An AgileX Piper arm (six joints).
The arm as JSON. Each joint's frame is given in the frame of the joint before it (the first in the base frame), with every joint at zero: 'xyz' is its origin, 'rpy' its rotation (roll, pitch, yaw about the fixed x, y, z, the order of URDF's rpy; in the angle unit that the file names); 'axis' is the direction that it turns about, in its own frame. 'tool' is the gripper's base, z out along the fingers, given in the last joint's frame.
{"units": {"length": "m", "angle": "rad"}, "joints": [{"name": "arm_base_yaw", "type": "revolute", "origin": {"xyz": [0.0, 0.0, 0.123], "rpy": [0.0, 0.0, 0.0]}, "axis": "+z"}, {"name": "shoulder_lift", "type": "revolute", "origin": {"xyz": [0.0, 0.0, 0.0], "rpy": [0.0, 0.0, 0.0]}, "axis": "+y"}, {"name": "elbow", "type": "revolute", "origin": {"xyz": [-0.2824, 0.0, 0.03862], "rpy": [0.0, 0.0, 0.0]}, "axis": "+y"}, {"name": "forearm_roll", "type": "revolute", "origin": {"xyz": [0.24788, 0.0, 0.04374], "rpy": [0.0, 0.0, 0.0]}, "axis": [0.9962, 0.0, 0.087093]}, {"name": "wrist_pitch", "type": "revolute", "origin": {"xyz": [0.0, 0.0, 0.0], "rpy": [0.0, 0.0, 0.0]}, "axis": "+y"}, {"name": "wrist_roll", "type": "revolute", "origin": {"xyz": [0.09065, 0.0, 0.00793], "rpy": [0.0, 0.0, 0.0]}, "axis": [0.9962, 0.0, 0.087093]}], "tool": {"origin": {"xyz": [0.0, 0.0, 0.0], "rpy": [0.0, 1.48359, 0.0]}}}
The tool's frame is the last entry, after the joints.
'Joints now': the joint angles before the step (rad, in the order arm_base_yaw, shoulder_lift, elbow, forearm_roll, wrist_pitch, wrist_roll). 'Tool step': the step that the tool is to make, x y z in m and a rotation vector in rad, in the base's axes. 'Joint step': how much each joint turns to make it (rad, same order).
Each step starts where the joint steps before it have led.
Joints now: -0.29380 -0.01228 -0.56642 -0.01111 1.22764 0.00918
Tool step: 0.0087 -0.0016 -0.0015 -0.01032 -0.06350 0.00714
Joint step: -0.00039 -0.00012 0.03479 0.01148 -0.09844 -0.00035
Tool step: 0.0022 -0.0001 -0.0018 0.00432 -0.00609 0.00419
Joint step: 0.00053 0.00023 0.01150 0.00672 -0.01630 0.00047
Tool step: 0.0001 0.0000 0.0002 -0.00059 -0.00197 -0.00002
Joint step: -0.00033 0.00013 -0.00012 0.00032 -0.00207 -0.00030
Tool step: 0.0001 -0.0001 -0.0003 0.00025 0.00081 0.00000
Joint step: 0.00073 -0.00013 0.00115 -0.00072 -0.00017 0.00067
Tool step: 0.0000 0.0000 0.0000 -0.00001 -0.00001 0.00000
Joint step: 0.00000 -0.00001 0.00000 0.00000 -0.00001 -0.00001
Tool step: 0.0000 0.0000 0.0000 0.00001 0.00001 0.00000
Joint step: 0.00000 0.00001 0.00000 0.00000 0.00001 0.00001
